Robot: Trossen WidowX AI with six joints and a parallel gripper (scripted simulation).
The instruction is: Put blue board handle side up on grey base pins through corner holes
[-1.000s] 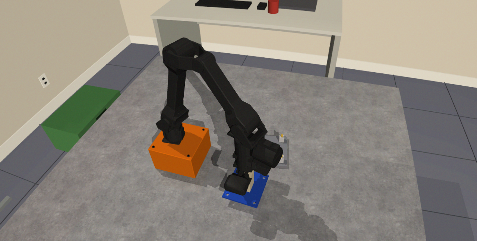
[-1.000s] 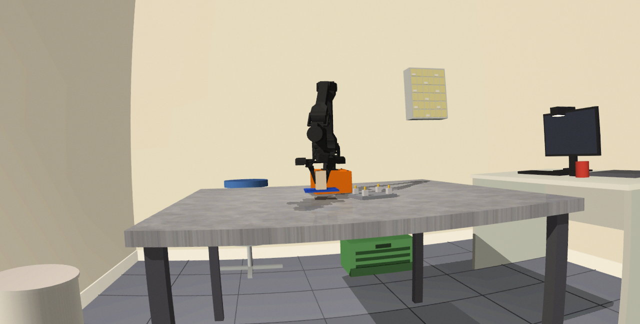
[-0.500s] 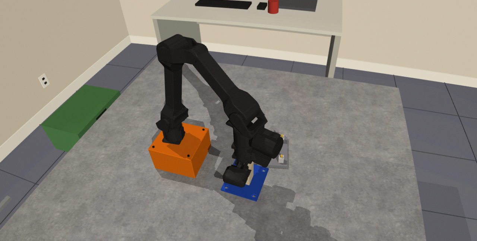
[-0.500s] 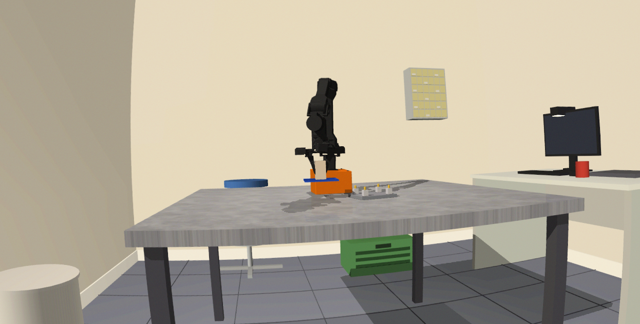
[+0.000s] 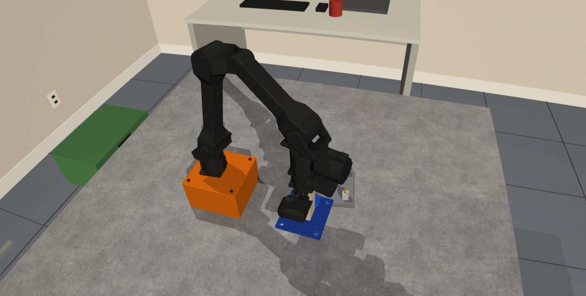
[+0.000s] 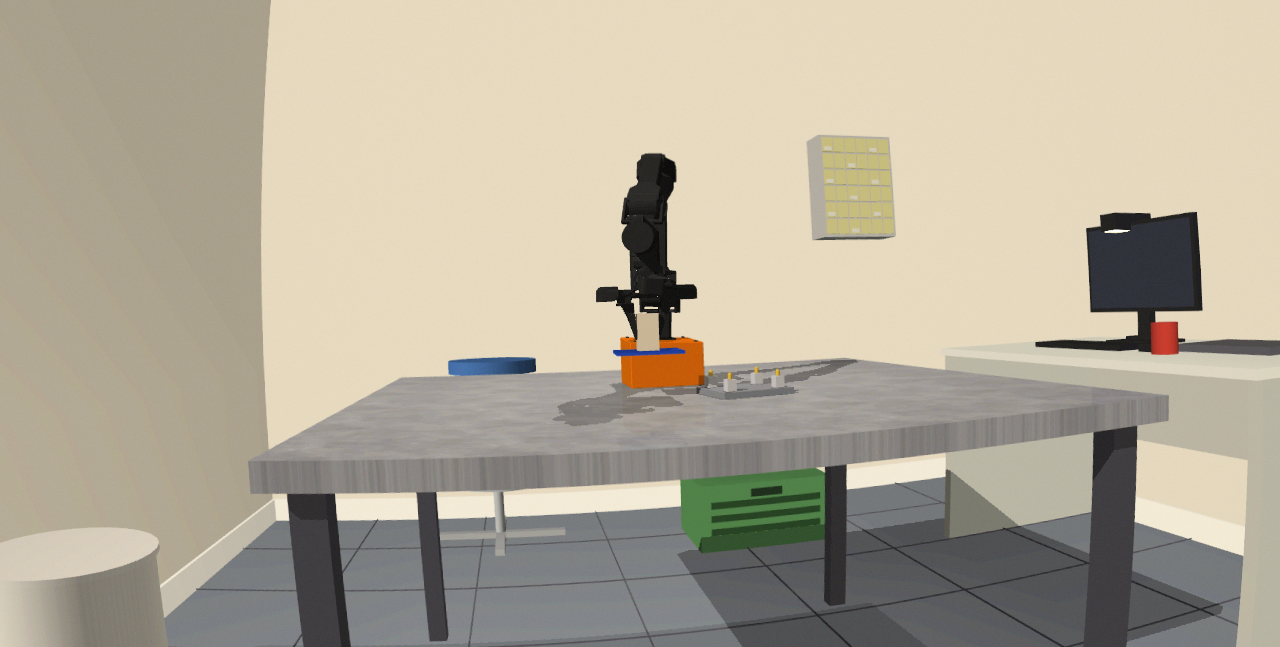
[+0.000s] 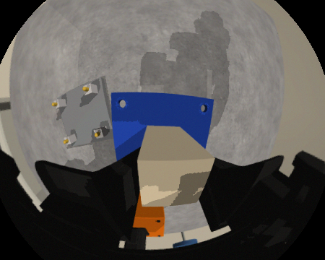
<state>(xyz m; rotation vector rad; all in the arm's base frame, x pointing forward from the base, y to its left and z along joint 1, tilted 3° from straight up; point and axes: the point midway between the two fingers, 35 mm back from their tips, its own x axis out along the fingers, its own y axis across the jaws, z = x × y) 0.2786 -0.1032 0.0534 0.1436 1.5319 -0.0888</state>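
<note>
Now: the grey base 5 cm ahead of my gripper tip, 17 cm to the left of it and 10 cm below it. Round my gripper tip: blue board right at my gripper tip.
</note>
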